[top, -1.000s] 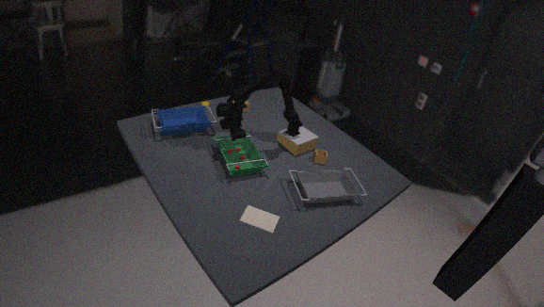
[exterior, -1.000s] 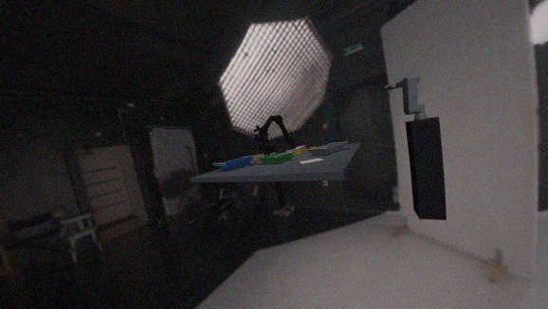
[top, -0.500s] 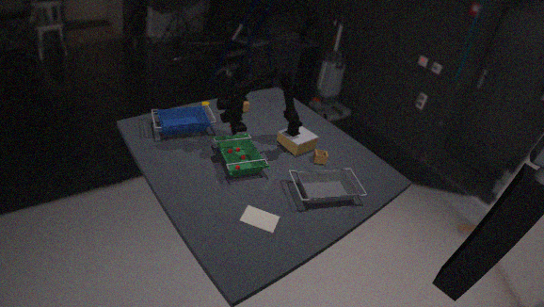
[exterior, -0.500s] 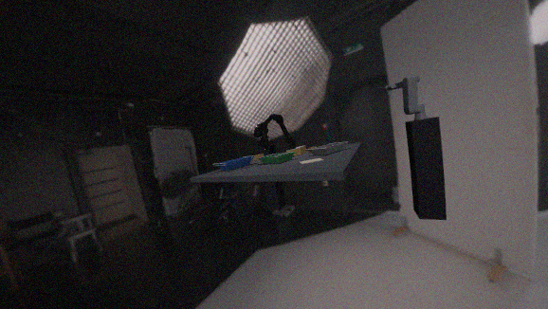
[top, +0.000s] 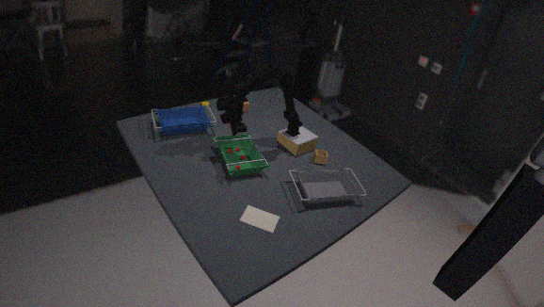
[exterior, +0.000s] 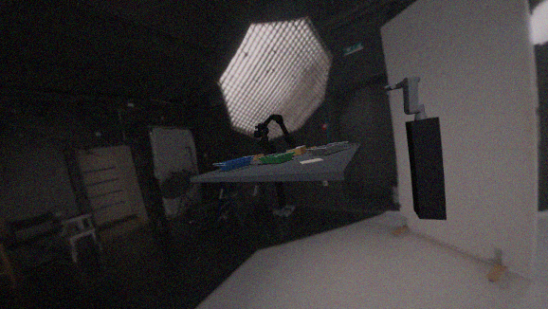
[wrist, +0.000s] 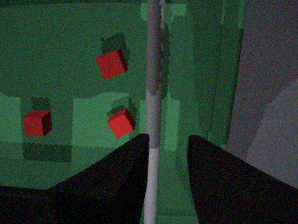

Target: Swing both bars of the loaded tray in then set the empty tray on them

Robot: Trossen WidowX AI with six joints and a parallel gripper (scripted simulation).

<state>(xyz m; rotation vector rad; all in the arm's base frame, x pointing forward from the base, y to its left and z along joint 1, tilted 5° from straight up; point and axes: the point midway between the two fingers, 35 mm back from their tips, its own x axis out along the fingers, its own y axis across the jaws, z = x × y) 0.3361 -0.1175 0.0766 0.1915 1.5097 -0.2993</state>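
Now: the grey tray 52 cm to the left of my gripper tip, 19 cm behind it and 5 cm below it. The rest, counted from my gripper tip: white card: 47 cm to the left, 21 cm ahead, 9 cm below; then small tan box: 36 cm behind, 33 cm to the left, 8 cm below.
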